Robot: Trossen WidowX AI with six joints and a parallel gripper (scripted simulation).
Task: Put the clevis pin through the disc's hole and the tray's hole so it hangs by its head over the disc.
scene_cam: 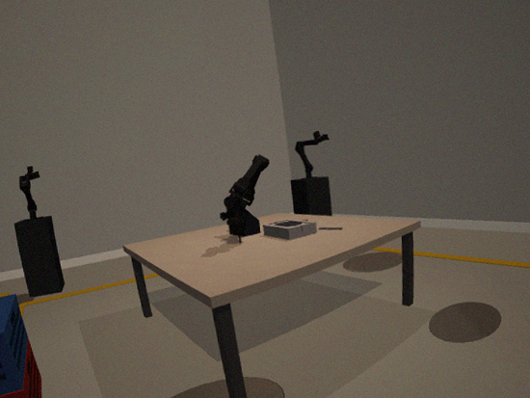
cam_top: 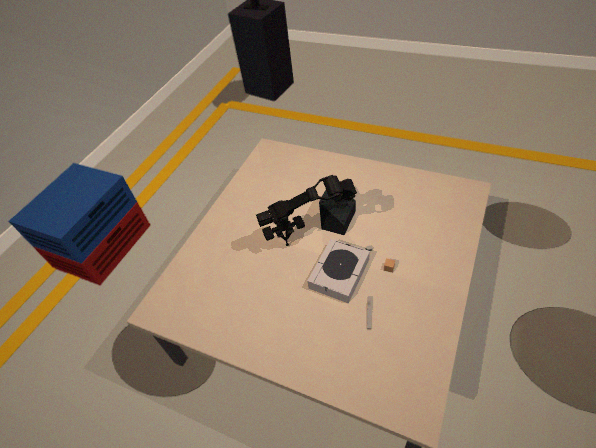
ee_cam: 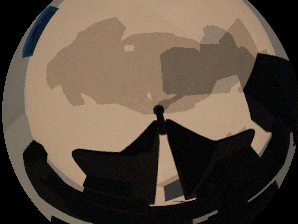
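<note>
Right now the clevis pin is 1 cm below my gripper tip. Round my gripper tip: tiny grey piece 16 cm behind, 35 cm to the left, 4 cm below; then wide flat disc 1 cm ahead, 29 cm to the left, 1 cm above; then steel tray 2 cm ahead, 29 cm to the left, 1 cm below.
</note>
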